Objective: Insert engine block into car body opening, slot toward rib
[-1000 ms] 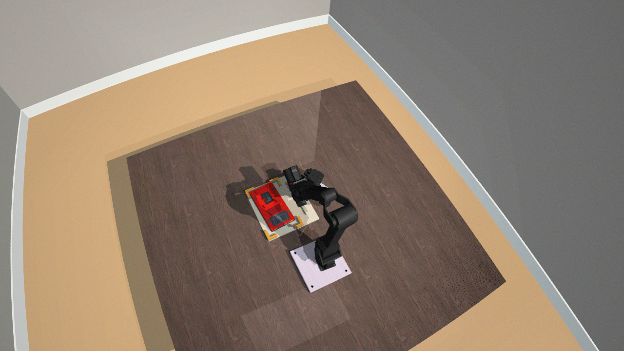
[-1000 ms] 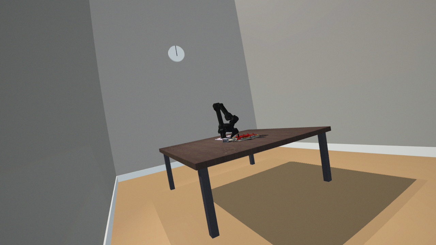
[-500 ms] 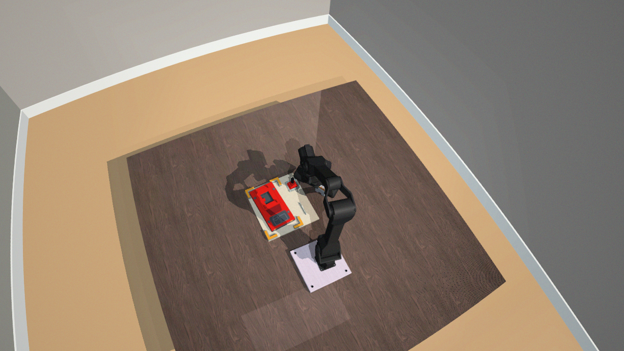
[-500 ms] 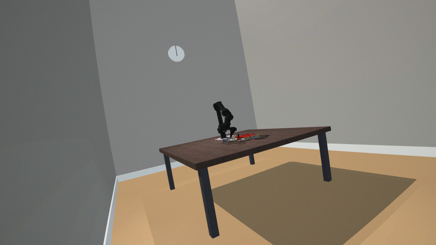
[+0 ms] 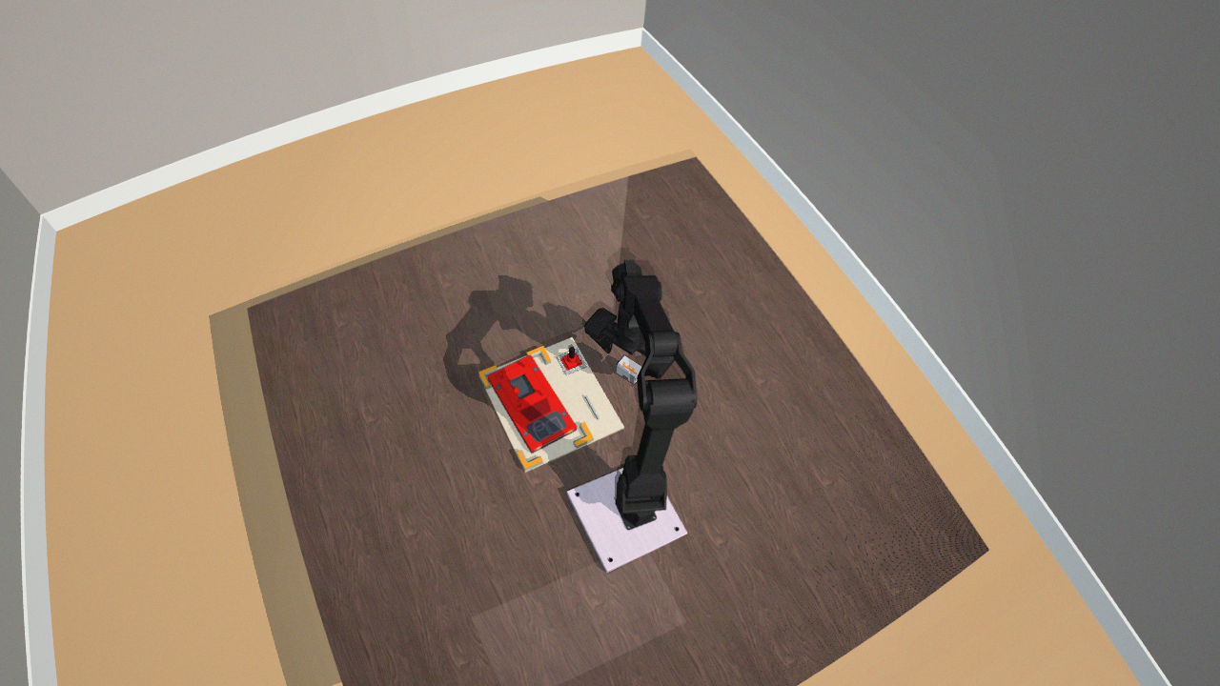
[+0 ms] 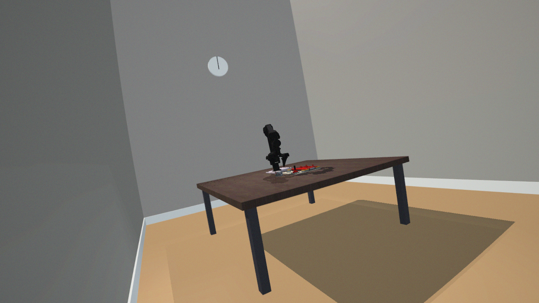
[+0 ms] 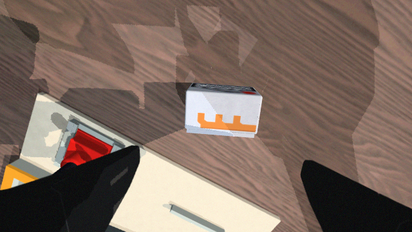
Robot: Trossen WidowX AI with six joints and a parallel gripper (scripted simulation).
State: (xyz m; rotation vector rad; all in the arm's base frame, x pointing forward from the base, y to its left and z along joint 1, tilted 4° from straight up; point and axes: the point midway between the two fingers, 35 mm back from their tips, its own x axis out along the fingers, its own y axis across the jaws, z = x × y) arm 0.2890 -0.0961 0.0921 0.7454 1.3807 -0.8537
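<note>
Now: the engine block 10 mm ahead of my gripper tip, 10 mm to the right of it and 50 mm below it. From my gripper tip the other things lie so: dark post: 80 mm ahead, 90 mm to the left, 30 mm below.
</note>
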